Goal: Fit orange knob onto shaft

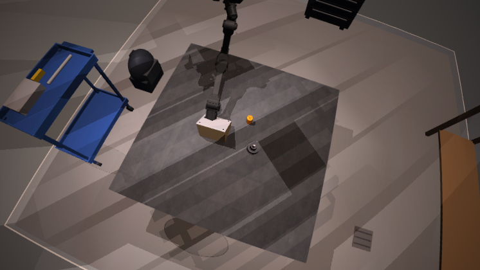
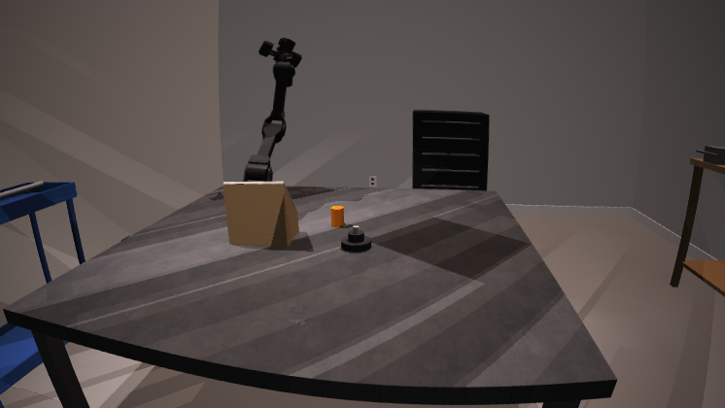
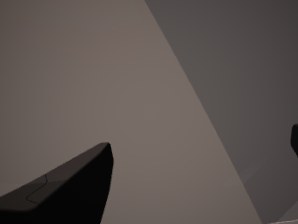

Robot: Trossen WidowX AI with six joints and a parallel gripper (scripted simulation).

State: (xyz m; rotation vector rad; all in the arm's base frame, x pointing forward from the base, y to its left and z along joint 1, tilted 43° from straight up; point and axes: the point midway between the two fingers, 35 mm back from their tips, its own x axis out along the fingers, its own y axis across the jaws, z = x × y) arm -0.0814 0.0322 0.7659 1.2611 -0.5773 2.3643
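My gripper tip is 600 mm above the orange knob, 420 mm to the left of it and 410 mm short of it. Round my gripper tip: round dark pedestal: 610 mm below, 590 mm to the right, 520 mm ahead.
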